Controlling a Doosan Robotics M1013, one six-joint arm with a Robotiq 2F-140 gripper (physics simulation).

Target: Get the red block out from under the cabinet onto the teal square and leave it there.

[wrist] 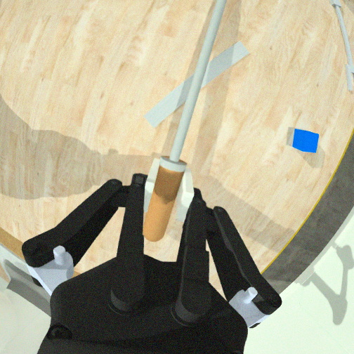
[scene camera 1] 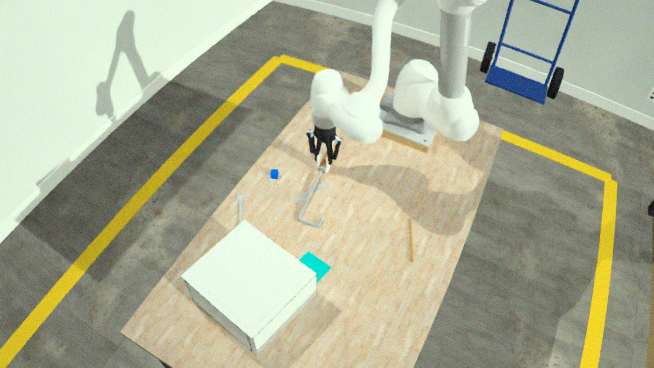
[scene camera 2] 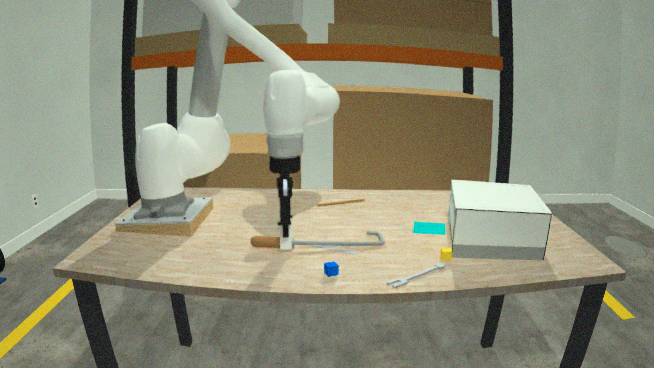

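Pixels of known places: gripper, fingertip midpoint: [scene camera 1: 323,168] [scene camera 2: 285,246]; arm's base, link origin: [scene camera 1: 407,117] [scene camera 2: 164,210].
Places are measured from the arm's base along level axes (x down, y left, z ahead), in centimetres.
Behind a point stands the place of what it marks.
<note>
My gripper [scene camera 1: 323,162] {x 2.6, y -23.4, z 39.5 cm} [scene camera 2: 286,243] {x 2.6, y -23.4, z 39.5 cm} [wrist: 168,174] is shut on the brown handle [scene camera 2: 264,242] {x 0.8, y -24.9, z 34.0 cm} [wrist: 161,210] of a grey hooked rod [scene camera 1: 310,224] {x 2.5, y -17.8, z 65.9 cm} [scene camera 2: 340,244] {x 2.3, y -23.6, z 53.7 cm} [wrist: 190,105]. The rod lies roughly level, low over the table, with its hook toward the cabinet side and apart from the cabinet. The white cabinet [scene camera 1: 250,275] {x -10.1, y -23.6, z 98.5 cm} [scene camera 2: 500,227] {x -5.6, y -38.3, z 93.3 cm} stands at the far end of the table from the arm's base. The teal square [scene camera 1: 315,266] {x 3.4, y -10.1, z 80.6 cm} [scene camera 2: 429,228] {x 3.3, y -11.8, z 82.0 cm} lies flat beside it, partly hidden by it in scene camera 1. The red block does not show in any view; the space under the cabinet is hidden.
A blue block [scene camera 1: 274,174] {x 1.1, y -38.5, z 50.7 cm} [scene camera 2: 331,269] {x 1.6, y -40.4, z 49.6 cm} [wrist: 305,140], a yellow block [scene camera 2: 446,254] {x 1.7, y -35.9, z 79.2 cm} near the cabinet and a grey wrench-like tool [scene camera 1: 240,207] {x 2.9, y -43.9, z 68.4 cm} [scene camera 2: 417,275] {x 3.0, y -43.7, z 69.3 cm} lie toward one long edge. A pale strip [wrist: 167,107] lies below the rod. A thin wooden stick [scene camera 1: 411,240] {x 2.7, y 16.9, z 59.2 cm} [scene camera 2: 341,202] {x 2.9, y 16.2, z 58.8 cm} lies across the table.
</note>
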